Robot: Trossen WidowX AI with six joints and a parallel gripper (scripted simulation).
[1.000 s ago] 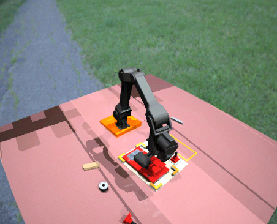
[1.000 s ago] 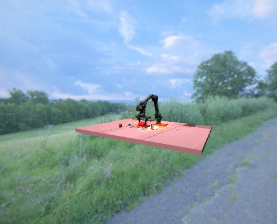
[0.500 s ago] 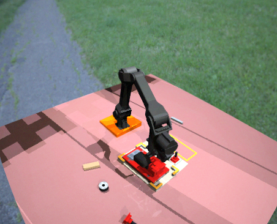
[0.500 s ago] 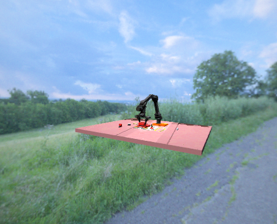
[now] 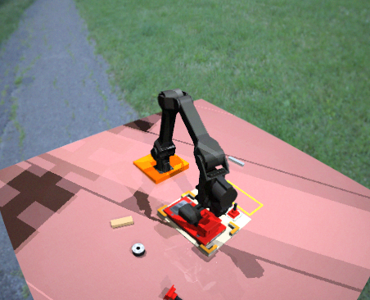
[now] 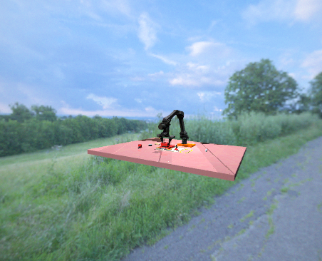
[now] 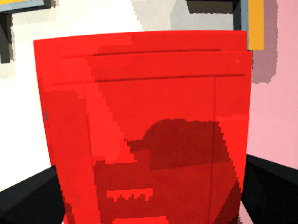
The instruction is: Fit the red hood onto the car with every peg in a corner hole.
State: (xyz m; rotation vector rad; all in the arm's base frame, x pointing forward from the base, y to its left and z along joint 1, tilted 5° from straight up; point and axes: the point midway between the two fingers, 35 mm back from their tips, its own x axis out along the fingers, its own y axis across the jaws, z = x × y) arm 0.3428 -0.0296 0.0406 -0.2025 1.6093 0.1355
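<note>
Right now the red hood is 10 mm above my gripper tip. The rest, counted from my gripper tip: engine block: 20 mm below; then grey bar: 250 mm behind, 350 mm to the left, 40 mm below; then wooden block: 160 mm behind, 230 mm to the right, 40 mm below.
</note>
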